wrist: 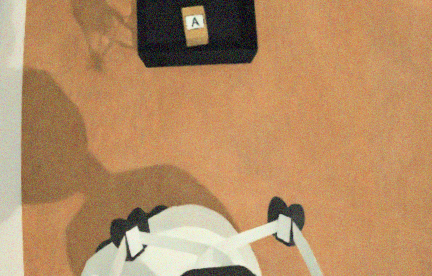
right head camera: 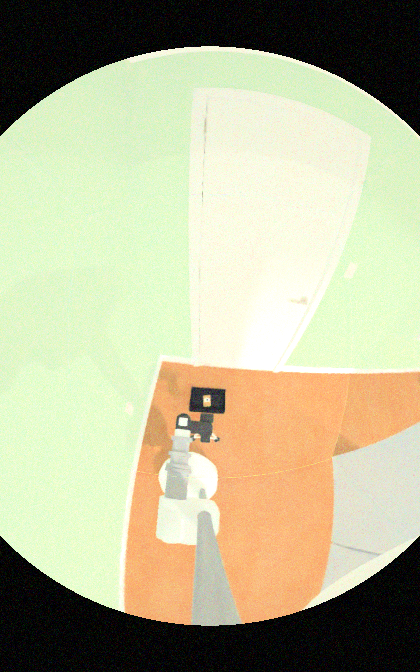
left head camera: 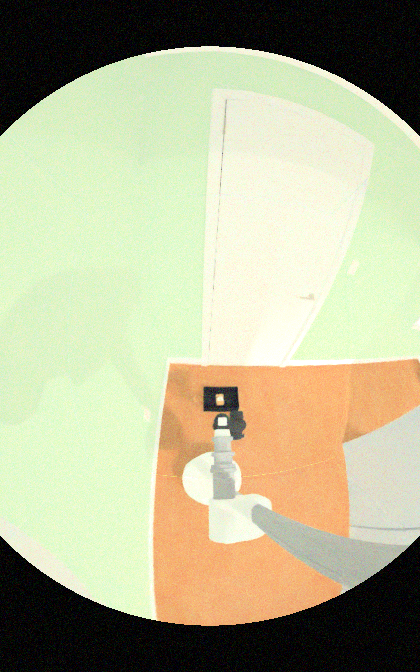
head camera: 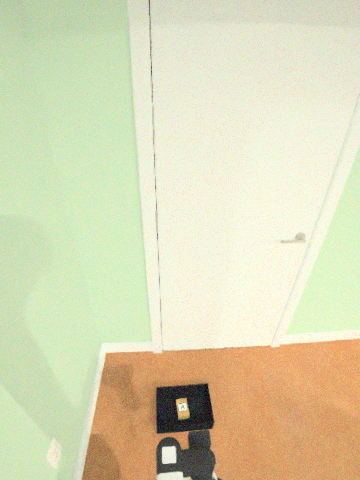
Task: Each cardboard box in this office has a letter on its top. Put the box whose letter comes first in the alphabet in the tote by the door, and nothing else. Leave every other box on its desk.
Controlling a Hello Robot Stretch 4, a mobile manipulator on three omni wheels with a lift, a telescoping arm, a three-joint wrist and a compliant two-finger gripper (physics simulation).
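Frame: origin at the robot's base, x back, y left, z down, level; centimetres.
Where they show: gripper, between the fingertips: (wrist: pixel 208 218).
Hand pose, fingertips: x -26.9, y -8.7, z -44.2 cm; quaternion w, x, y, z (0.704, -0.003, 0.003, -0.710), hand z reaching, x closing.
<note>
Each offset is from my fingertips to the top centre of the thing.
A small cardboard box @(dx -41.7, dy +0.0, dz +41.6 cm) (head camera: pixel 183 413) (left head camera: pixel 220 402) (right head camera: pixel 207 404) (wrist: pixel 196 38) with the letter A on its top lies inside the black tote. The tote @(dx -41.3, dy -0.5, dz +36.9 cm) (head camera: pixel 165 426) (left head camera: pixel 207 407) (right head camera: pixel 221 409) (wrist: pixel 200 57) stands on the floor in front of the white door. My gripper (right head camera: pixel 205 439) (wrist: pixel 208 218) is open, its fingers wide apart with bare space between them. It hangs above the robot's white base, on the robot's side of the tote and apart from the box. In the head camera view the fingers are mostly out of frame. Other lettered boxes and the desks do not show.
The closed white door (head camera: pixel 235 175) (left head camera: pixel 270 225) (right head camera: pixel 260 225) is behind the tote. A green wall (head camera: pixel 65 225) (left head camera: pixel 100 300) (right head camera: pixel 90 300) runs along the left. A grey surface (left head camera: pixel 385 480) (right head camera: pixel 375 495) lies at the right. The robot's base (left head camera: pixel 195 477) (right head camera: pixel 207 470) (wrist: pixel 200 220) stands near the left wall.
</note>
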